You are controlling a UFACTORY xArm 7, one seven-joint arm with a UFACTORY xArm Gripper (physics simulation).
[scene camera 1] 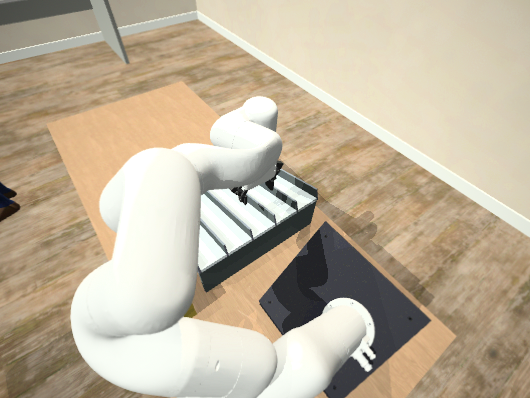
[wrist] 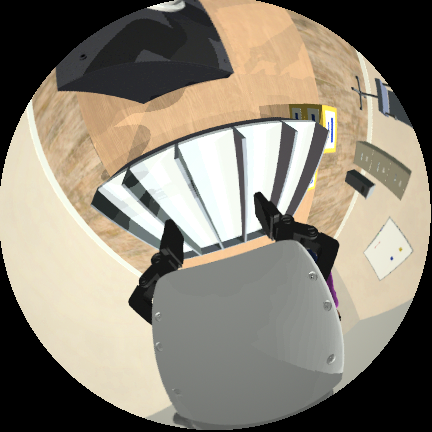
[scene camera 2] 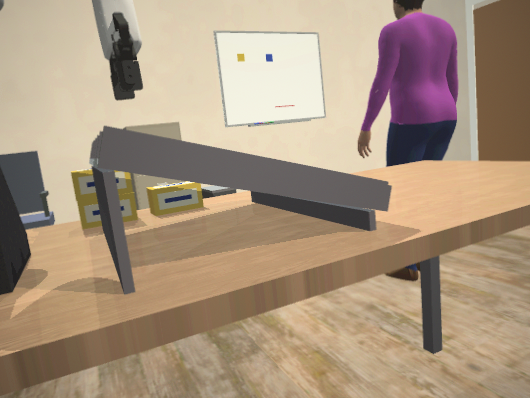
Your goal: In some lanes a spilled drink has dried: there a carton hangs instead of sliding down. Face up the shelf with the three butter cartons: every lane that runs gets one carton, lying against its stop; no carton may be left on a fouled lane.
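Frame: origin at the arm's base, x ahead, y left, z up, level; metres.
Where they show: gripper, fingertip midpoint: (scene camera 1: 256, 194) (wrist: 215, 215) (scene camera 2: 128, 95); arm's base at its link origin: (scene camera 1: 347, 325).
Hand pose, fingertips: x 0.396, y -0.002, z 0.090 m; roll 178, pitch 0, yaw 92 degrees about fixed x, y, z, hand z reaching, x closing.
Observation:
Things, the pixels of their top centre, and the offset from my fingertips. Level surfaces: height alone.
- stack at its top centre: (scene camera 2: 99, 167) (wrist: 330, 129) 0.060 m back, 0.317 m left, 0.114 m down
- third carton at its top centre: (scene camera 2: 173, 184) (wrist: 310, 175) 0.102 m ahead, 0.326 m left, 0.178 m down
- wooden table at its surface level: 0.242 m down
The tilted grey shelf (scene camera 1: 260, 250) (scene camera 2: 225, 170) (wrist: 311, 155) has several pale lanes between thin dividers; its high end faces the robot base. No carton shows in the visible parts of the lanes. Their lower ends are partly hidden by the arm and gripper. Two yellow butter cartons (scene camera 2: 102, 182) (scene camera 2: 106, 209) stand stacked beside the shelf; the stack (wrist: 331, 127) also shows in the wrist view. A third carton (scene camera 2: 175, 199) (wrist: 312, 180) lies alone beside the shelf, mostly hidden in the wrist view. My gripper (scene camera 1: 257, 192) (scene camera 2: 125, 82) (wrist: 215, 215) is open and empty, above the shelf. Fouling cannot be told.
The dark base plate (scene camera 1: 370, 270) (wrist: 190, 85) lies on the wooden table (scene camera 1: 115, 120) (scene camera 2: 460, 190) near the shelf's high end. My arm (scene camera 1: 160, 225) reaches over the shelf and covers much of it. A person (scene camera 2: 420, 70) in a purple top stands beyond the table.

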